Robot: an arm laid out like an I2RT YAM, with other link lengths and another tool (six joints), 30 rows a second.
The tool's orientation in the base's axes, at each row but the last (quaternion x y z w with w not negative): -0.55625 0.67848 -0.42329 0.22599; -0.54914 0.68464 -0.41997 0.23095; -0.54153 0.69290 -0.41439 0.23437; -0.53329 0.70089 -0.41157 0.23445; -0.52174 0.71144 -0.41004 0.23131; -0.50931 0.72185 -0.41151 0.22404; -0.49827 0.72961 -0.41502 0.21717; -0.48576 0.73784 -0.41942 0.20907; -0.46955 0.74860 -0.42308 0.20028; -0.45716 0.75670 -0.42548 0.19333; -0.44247 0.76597 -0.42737 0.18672; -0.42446 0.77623 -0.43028 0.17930; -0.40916 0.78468 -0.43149 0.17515
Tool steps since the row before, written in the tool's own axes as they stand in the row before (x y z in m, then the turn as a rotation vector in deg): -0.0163 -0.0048 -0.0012 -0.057 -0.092 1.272; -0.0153 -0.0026 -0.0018 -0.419 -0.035 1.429; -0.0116 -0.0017 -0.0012 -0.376 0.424 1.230; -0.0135 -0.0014 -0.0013 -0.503 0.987 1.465; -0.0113 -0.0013 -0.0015 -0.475 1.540 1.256; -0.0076 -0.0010 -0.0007 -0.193 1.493 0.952; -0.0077 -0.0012 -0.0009 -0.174 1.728 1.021; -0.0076 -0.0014 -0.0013 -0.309 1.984 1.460; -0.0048 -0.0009 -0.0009 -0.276 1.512 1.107; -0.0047 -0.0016 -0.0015 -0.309 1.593 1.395; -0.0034 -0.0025 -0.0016 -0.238 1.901 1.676; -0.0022 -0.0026 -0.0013 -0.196 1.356 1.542; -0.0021 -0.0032 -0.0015 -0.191 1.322 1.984
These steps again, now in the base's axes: 0.0063 0.0157 0.0019 1.057 -0.359 -0.620; 0.0045 0.0149 0.0009 1.252 -0.065 -0.804; 0.0035 0.0112 0.0006 0.830 -0.009 -1.070; 0.0041 0.0130 0.0004 0.739 0.085 -1.679; 0.0035 0.0109 0.0008 0.265 0.197 -2.016; 0.0029 0.0071 0.0005 -0.042 0.042 -1.780; 0.0031 0.0071 0.0007 -0.128 0.035 -2.010; 0.0032 0.0071 0.0011 0.107 0.018 -2.480; 0.0022 0.0044 0.0008 0.097 0.052 -1.891; 0.0022 0.0044 0.0017 0.268 -0.037 -2.123; 0.0021 0.0030 0.0026 0.256 -0.159 -2.528; 0.0017 0.0018 0.0027 0.421 -0.271 -2.001; 0.0019 0.0015 0.0033 0.712 -0.521 -2.223
